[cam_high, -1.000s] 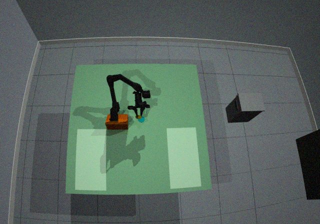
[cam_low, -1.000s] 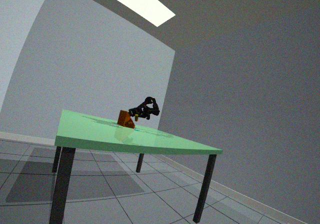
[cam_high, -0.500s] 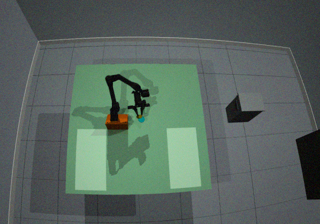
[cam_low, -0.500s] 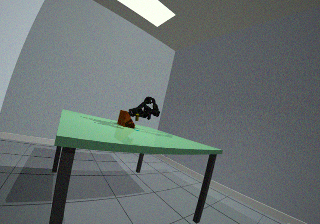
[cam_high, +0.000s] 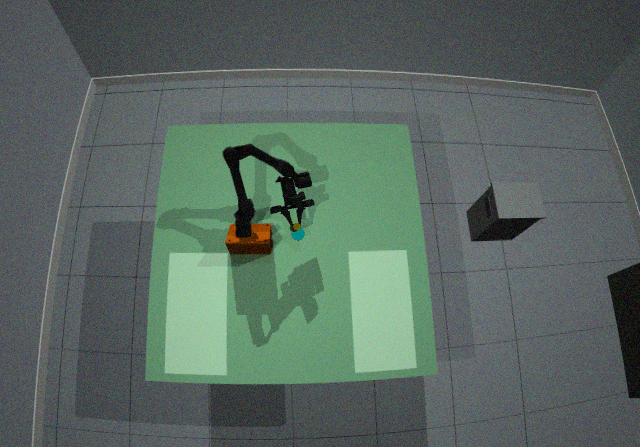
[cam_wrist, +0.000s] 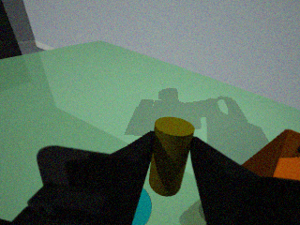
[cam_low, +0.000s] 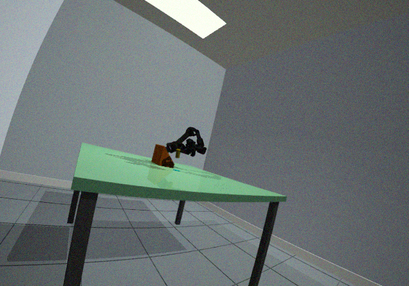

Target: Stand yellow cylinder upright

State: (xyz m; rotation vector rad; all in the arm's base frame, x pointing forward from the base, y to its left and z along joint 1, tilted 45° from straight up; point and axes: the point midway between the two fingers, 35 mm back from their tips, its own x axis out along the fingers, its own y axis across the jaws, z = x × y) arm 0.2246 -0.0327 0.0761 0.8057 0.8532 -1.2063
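My gripper tip is now 10 mm short of the cyan circle, 20 mm to the right of it and 150 mm above it. From my gripper tip the other things lie so: yellow cylinder 20 mm below.
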